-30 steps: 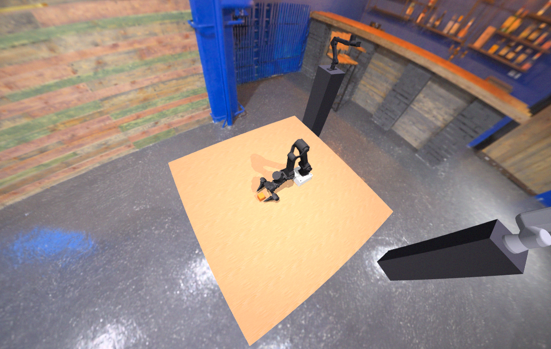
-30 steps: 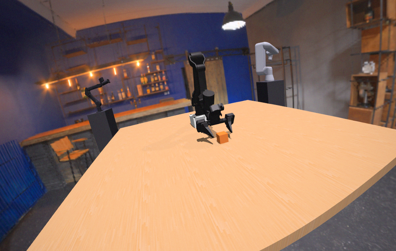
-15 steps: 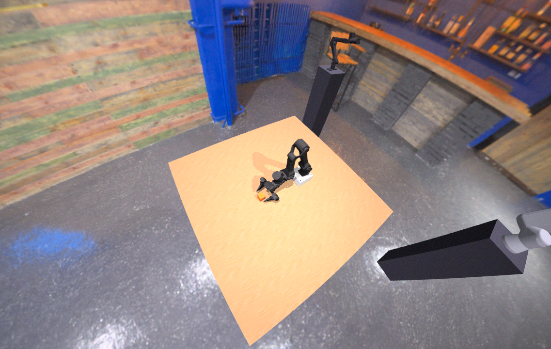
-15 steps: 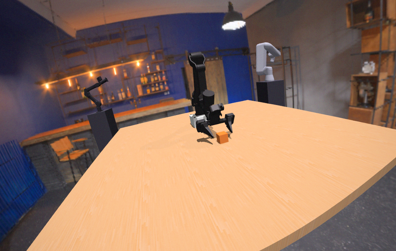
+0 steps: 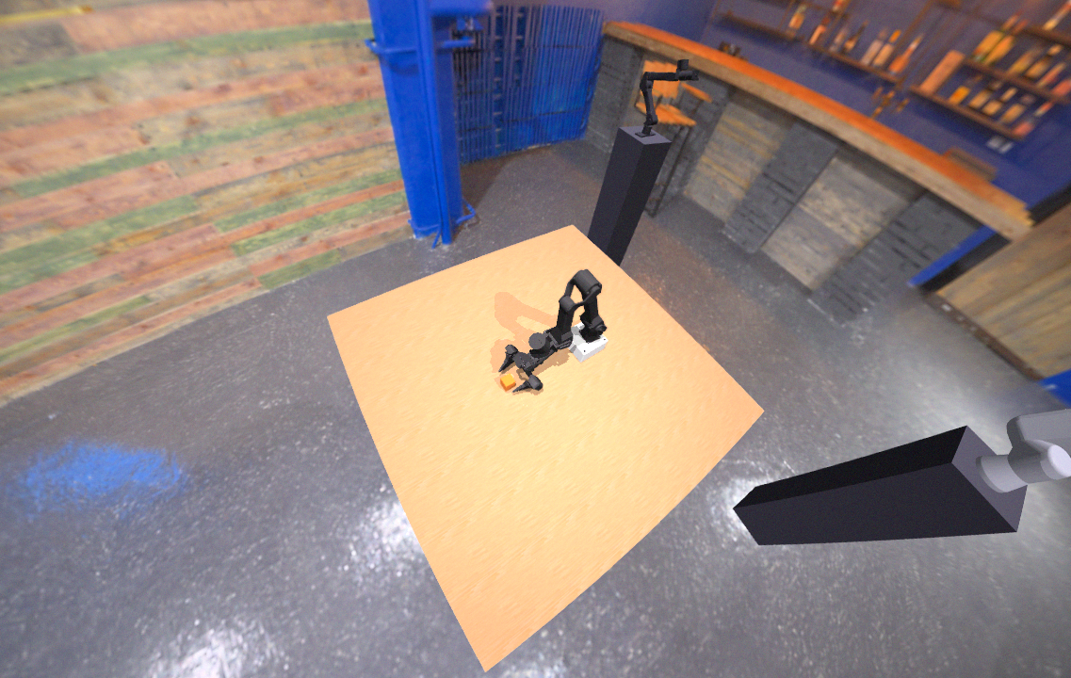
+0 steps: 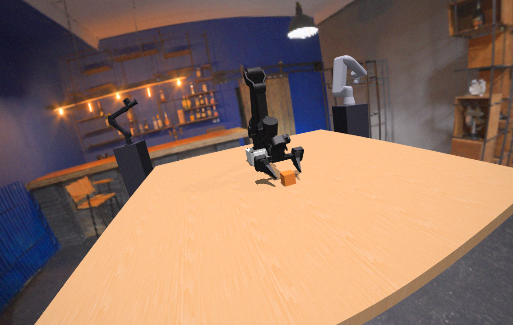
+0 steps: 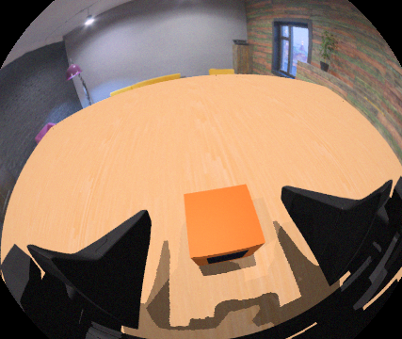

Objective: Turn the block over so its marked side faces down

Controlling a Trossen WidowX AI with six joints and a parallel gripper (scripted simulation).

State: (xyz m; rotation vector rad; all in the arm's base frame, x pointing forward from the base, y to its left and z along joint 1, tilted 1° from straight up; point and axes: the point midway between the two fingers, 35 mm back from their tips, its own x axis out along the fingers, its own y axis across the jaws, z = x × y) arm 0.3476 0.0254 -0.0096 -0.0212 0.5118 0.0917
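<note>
Right now the small orange block is 2 cm below my gripper tip and 2 cm behind it.
</note>
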